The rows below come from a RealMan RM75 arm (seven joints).
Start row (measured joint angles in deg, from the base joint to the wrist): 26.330 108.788 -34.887 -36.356 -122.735 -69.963 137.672
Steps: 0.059 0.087 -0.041 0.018 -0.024 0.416 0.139; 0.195 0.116 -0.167 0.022 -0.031 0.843 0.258; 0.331 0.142 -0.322 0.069 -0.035 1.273 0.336; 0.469 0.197 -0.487 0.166 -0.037 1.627 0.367; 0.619 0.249 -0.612 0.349 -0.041 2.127 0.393; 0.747 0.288 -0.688 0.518 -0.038 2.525 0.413; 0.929 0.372 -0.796 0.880 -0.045 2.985 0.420; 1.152 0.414 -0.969 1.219 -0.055 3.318 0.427
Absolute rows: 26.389 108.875 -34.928 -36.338 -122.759 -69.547 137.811; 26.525 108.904 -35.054 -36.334 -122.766 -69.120 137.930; 26.661 108.930 -35.209 -36.287 -122.770 -68.690 138.008; 26.799 108.985 -35.374 -36.190 -122.772 -68.336 138.039; 26.949 109.037 -35.499 -36.007 -122.776 -67.836 138.065; 27.077 109.076 -35.575 -35.838 -122.773 -67.438 138.085; 27.259 109.160 -35.683 -35.476 -122.780 -66.978 138.092; 27.482 109.202 -35.856 -35.137 -122.790 -66.645 138.099
